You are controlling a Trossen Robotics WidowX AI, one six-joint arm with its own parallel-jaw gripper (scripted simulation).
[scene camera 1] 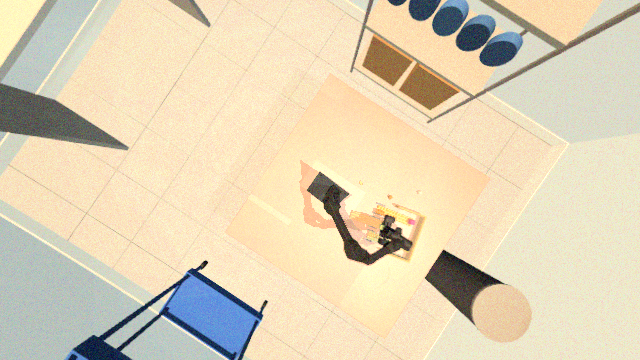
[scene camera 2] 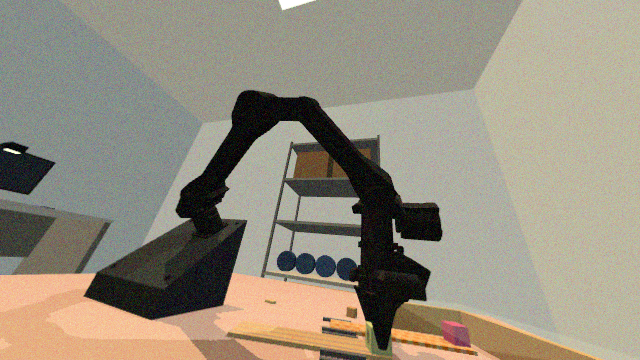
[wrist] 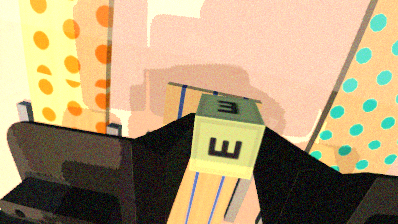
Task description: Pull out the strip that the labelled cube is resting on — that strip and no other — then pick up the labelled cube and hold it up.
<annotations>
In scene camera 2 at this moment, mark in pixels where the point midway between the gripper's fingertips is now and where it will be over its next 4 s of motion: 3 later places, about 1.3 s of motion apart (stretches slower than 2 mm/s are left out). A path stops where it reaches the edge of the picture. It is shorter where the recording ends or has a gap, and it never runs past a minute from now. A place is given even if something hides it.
The gripper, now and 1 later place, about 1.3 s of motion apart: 378,344; 319,299
</annotations>
